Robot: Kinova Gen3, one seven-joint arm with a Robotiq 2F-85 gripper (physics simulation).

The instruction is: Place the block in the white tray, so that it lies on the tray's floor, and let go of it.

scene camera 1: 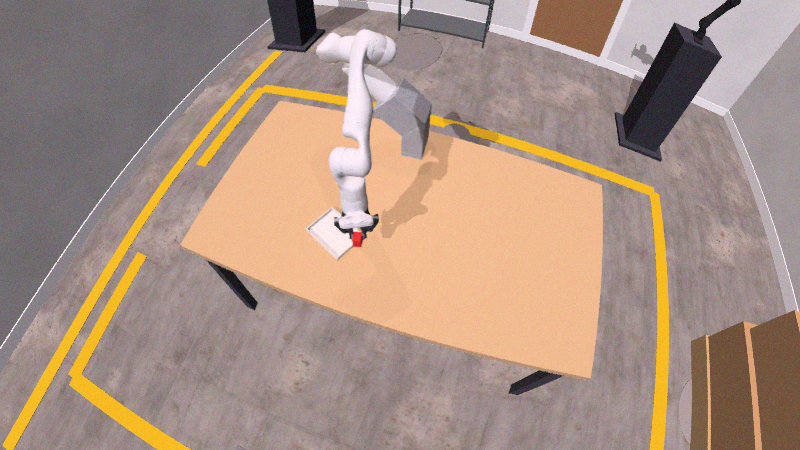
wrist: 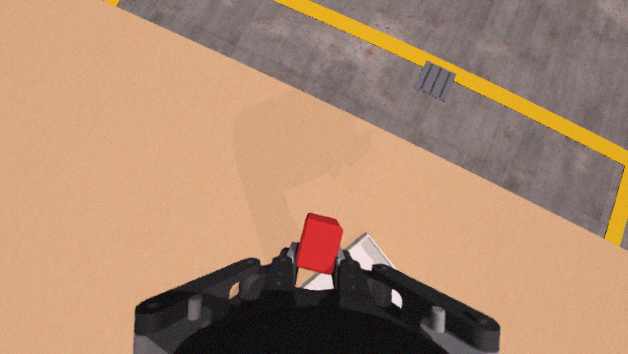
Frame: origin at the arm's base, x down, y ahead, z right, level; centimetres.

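Where they show: gripper, fingertip midpoint: [scene camera 1: 358, 238] [wrist: 315, 254]; arm's base, link origin: [scene camera 1: 387, 93].
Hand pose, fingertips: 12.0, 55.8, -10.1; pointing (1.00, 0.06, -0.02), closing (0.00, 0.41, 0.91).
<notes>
Each offset is from my fingertips to the top centre of the thing, as dx, dy, dz. Level surfaces: height alone.
The red block {-3.8, +1.5, -0.5} [scene camera 1: 357, 238] [wrist: 320, 244] is held between the two fingertips of my gripper [scene camera 1: 356, 233] [wrist: 315, 254], which is shut on it. The block is raised above the table; in the wrist view bare table and part of the tray show below it. The white tray {+12.8, -6.4, +12.5} [scene camera 1: 320, 241] [wrist: 367, 253] lies on the table, partly hidden behind the gripper in both views. In the scene view the block appears over the tray's right corner. How high it hangs above the tray is hard to tell.
The wooden table {dx +14.8} [scene camera 1: 492, 251] [wrist: 125, 125] carries the arm's grey base [scene camera 1: 411, 114] at its back edge. The table's front edge runs beyond the tray. Dark pedestals [scene camera 1: 668, 92] and a shelf rack [scene camera 1: 441, 25] stand on the floor away from the table.
</notes>
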